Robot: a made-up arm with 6 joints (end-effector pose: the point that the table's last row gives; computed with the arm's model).
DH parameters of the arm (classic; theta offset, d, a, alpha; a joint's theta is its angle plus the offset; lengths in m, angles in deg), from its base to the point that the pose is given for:
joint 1: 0 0.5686 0 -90
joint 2: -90 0 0.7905 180
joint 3: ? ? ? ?
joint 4: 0 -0.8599 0 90
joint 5: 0 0.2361 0 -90
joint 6: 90 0 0 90
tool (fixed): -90 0 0 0
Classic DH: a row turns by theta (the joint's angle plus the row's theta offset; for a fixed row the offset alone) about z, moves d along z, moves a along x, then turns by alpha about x.
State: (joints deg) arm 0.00 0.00 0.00 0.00 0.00 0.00
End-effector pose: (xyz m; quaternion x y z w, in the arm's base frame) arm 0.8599 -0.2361 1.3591 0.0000 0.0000 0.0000 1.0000
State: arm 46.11 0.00 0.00 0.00 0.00 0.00
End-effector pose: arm 0.7663 0.4560 1.3591 0.0000 0.0000 0.3916 0.9201
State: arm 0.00 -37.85 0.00 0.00 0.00 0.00
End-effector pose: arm 0.1939 -0.2361 1.7204 0.0000 -0.3243 0.0000 0.9459
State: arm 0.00 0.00 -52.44 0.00 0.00 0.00
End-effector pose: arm 0.5242 -0.2361 0.6774 0.0000 0.4418 0.0000 0.8971
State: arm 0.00 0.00 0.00 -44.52 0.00 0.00
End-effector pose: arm 0.8599 -0.1683 1.1936 0.3788 0.0000 0.0000 0.9255
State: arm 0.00 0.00 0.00 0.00 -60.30 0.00
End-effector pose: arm 0.8599 -0.2361 1.3591 0.0000 0.5023 0.0000 0.8647
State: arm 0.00 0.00 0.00 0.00 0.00 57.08
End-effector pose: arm 0.8599 -0.2361 1.3591 -0.4778 0.0000 0.0000 0.8785
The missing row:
joint 3: 0 0 0 -90
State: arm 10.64 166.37 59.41 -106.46 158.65 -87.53
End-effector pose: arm -0.2886 0.0138 -0.9561 0.0348 -0.5943 -0.1719 0.7849
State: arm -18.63 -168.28 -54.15 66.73 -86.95 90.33
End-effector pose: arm -0.7026 0.1384 0.4907 -0.4584 0.3235 -0.6177 0.5510
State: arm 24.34 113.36 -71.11 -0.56 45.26 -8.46
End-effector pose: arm -0.0224 -0.2693 0.3245 -0.1739 0.9184 0.0014 0.3554
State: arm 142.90 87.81 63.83 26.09 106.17 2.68
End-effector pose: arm -1.1624 1.1450 0.3442 0.5757 -0.3116 0.7541 0.0530
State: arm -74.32 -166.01 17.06 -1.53 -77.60 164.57
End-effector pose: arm -0.5110 0.9472 -0.2382 0.5497 -0.2699 0.6713 0.4176
